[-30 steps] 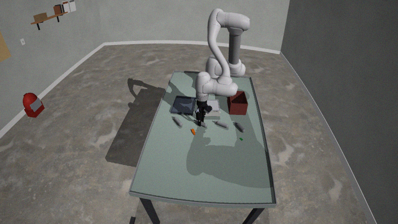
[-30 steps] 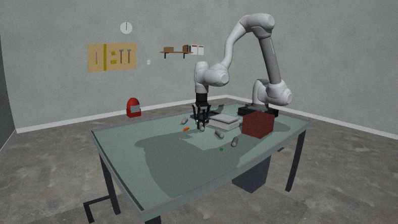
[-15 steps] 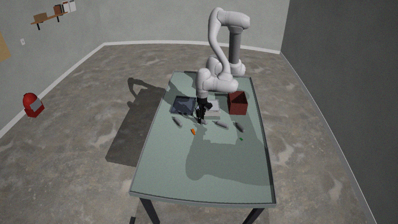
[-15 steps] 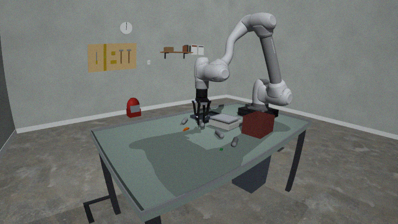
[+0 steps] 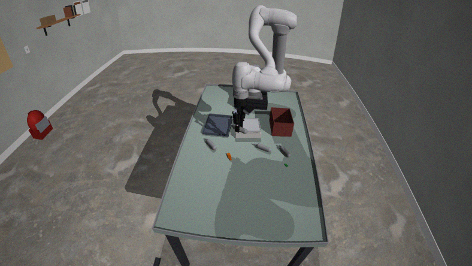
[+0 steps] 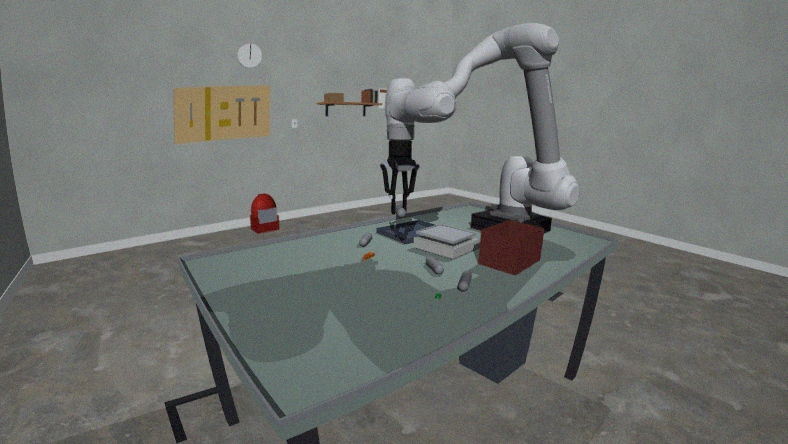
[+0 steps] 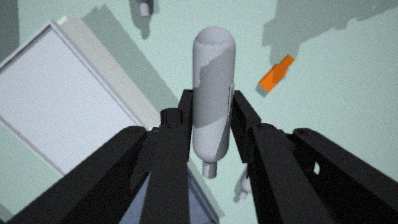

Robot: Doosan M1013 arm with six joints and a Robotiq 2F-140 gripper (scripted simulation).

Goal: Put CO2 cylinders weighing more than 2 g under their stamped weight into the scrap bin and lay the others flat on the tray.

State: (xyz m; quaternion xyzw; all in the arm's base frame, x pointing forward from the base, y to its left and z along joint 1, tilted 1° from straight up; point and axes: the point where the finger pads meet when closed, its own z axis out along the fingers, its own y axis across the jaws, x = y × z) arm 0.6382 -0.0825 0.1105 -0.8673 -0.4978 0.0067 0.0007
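My gripper is now 19 cm past the white scale plate, 13 cm above it and 6 cm to the right of it. From my hand the other things lie so: blue-grey tray: 23 cm behind, 18 cm below, 16 cm to the right; then white scale: 20 cm behind, 15 cm below, 6 cm to the left; then small orange piece: 18 cm below, 10 cm ahead, 5 cm to the right.
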